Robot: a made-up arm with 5 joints.
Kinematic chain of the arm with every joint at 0, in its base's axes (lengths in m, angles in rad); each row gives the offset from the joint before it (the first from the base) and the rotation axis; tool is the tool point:
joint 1: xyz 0 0 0.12 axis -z
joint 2: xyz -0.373 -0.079 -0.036 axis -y
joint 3: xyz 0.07 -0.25 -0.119 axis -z
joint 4: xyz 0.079 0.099 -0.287 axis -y
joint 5: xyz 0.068 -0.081 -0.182 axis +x
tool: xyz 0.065 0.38 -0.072
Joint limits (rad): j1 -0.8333..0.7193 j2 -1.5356..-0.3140 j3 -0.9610..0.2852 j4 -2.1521..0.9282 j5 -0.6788..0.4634
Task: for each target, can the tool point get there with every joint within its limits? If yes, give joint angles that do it. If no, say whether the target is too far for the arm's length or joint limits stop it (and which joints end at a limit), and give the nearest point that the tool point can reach.
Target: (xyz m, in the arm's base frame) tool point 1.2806 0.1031 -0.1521
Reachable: no: joint limits stop it (at a limit: joint 1, joint 2, joint 3, joint 4, joint 5) | nearest point 0.2176 -0.0926 -0.6776 | short by 1.202 m
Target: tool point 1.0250 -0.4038 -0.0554
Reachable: no: joint limits stop it (at a limit: joint 1, joint 2, joint 3, joint 4, joint 5) | nearest point 0.2176 -0.0926 -0.6776 | short by 1.066 m
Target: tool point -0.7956 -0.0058 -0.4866
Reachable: yes | joints -0.1674 -0.7580 -0.5255 0.1206 -0.1505
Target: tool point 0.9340 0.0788 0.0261
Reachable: no: joint limits stop it (at a limit: joint 1, joint 2, joint 3, joint 4, joint 5) | nearest point 0.2176 -0.0926 -0.6776 | short by 1.019 m
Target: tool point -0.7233 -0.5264 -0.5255
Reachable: yes | joints -0.6592 -1.3487 -0.0369 0.6432 -0.3972
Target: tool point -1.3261 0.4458 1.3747
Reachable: no: too far | nearest point -0.9921 0.3335 0.4565 | short by 0.984 m
